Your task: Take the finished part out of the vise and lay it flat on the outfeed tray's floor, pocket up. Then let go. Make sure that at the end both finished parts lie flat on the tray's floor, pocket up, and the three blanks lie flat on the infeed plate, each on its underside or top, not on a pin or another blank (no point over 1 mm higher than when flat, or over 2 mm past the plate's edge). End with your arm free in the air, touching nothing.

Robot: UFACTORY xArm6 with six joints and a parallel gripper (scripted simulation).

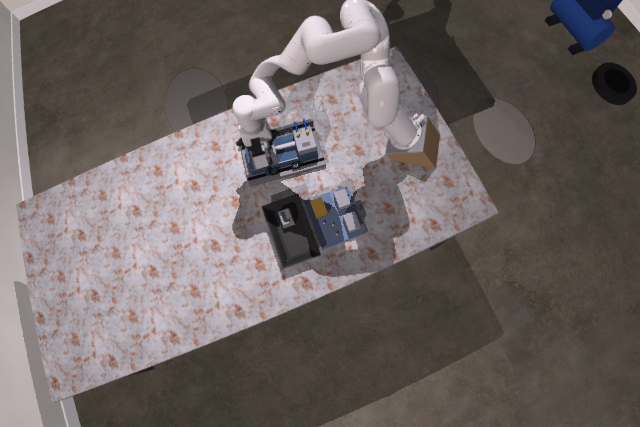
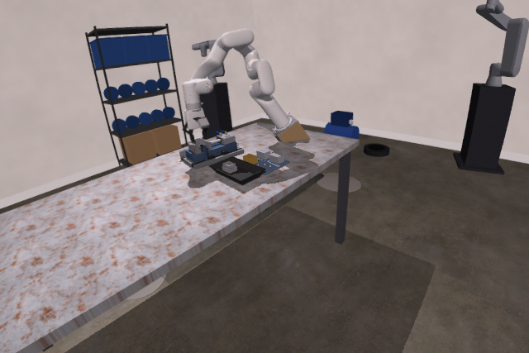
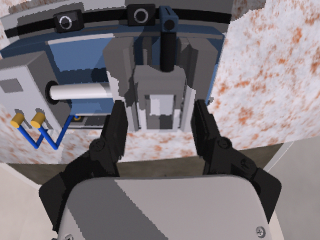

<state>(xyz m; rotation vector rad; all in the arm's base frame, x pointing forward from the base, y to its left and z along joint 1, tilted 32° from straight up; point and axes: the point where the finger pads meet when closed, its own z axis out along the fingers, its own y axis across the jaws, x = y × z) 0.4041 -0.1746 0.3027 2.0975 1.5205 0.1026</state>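
Now: the vise rod 80 mm behind my hand, 30 mm to the left of it and 50 mm below it. Round my hand: blue fixture plate: 60 mm behind, 340 mm to the left, 120 mm below; yellow block: 30 mm behind, 290 mm to the left, 100 mm below.
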